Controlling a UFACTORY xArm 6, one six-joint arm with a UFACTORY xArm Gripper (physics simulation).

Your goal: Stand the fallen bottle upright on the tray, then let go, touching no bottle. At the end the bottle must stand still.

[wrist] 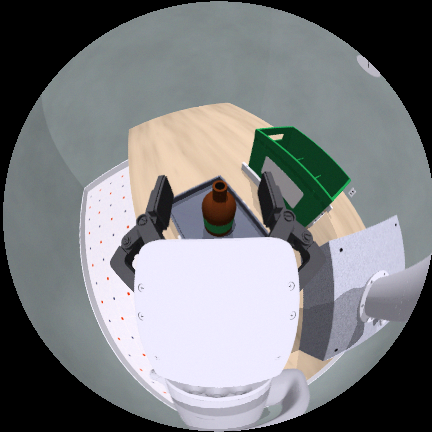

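Where they show: gripper, fingertip midpoint: (214, 181); arm's base at its link origin: (374, 296).
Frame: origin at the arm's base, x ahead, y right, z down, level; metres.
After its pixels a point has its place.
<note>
A brown bottle (219, 207) @[x 0.382, y -0.204, z 0.066 m] with a green label band stands upright on the grey tray (187, 218) @[x 0.450, y -0.264, z 0.182 m], its open mouth facing up towards the camera. The near part of the tray is hidden behind the white gripper housing. My gripper (214, 181) @[x 0.338, y -0.235, z -0.067 m] is open, its two black fingers wide apart, one on each side of the bottle in the view. The fingers look clear of the bottle, with a gap on both sides, and hold nothing.
A green crate (257, 155) @[x 0.514, y -0.012, z 0.092 m] stands right of the tray on the wooden table (170, 135) @[x 0.940, y -0.201, z 0.187 m], beside a pale rail. The robot's grey base plate (370, 250) @[x 0.112, y 0.044, z 0.004 m] is at the right. A white perforated board (107, 240) lies along the left.
</note>
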